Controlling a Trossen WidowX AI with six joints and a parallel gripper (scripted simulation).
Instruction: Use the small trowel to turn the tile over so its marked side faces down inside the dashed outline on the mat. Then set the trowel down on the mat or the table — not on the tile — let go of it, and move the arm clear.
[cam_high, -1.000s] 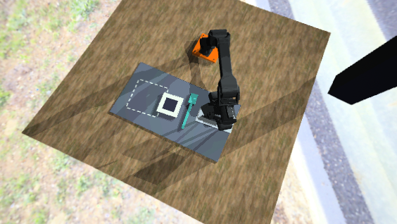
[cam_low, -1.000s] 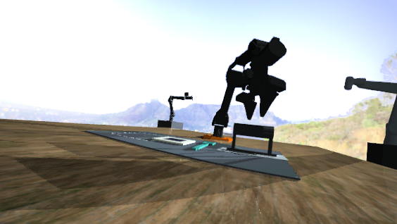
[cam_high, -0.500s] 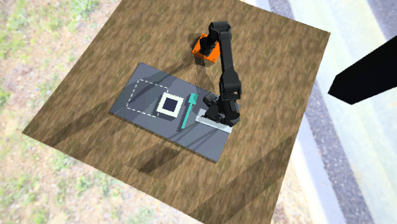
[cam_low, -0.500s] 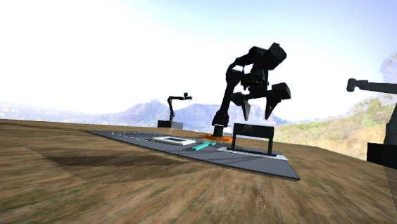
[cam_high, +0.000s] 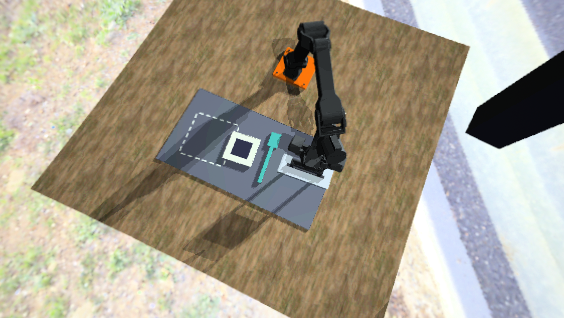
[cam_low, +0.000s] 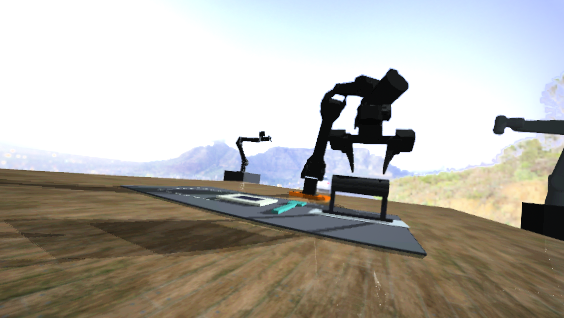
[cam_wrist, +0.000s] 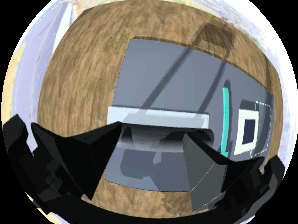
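Now: gripper tip 60 mm above the trowel and 40 mm to the left of it. Also, from my gripper tip: grey mat 230 mm to the right, 120 mm below, 40 mm ahead; tile 270 mm to the right, 90 mm below, 40 mm ahead; teal flat tool 170 mm to the right, 100 mm below.
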